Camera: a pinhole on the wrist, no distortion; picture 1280 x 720 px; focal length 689.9 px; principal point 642.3 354.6 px. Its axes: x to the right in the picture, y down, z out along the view. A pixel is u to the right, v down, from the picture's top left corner.
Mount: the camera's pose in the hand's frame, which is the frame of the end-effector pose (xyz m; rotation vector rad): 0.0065 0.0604 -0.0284 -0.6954 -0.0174 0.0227
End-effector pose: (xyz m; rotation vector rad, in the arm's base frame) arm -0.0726 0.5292 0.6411 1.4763 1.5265 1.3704
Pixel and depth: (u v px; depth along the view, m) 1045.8 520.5 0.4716
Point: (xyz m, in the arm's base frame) 0.2676 0.7836 1.0535
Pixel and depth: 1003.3 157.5 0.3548
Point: 0.2482 0.7530 0.7955
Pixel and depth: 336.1 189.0 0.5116
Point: 0.4749 0.3788 0.7319
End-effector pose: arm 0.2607 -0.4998 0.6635 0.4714 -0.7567 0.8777
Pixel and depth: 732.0 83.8 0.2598
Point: 0.0595 -0.5507 0.8547
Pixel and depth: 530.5 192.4 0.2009
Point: 0.0622 -0.5303 0.7525
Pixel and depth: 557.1 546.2 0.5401
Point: -0.3113 -0.4323 0.8301
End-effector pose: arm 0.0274 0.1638 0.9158 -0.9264 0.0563 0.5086
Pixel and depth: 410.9 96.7 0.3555
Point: -0.2137 0.4617 1.0096
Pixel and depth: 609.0 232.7 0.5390
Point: -0.2215 0.6610 0.9463
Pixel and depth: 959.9 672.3 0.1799
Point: -0.0153 0.3601 0.7478
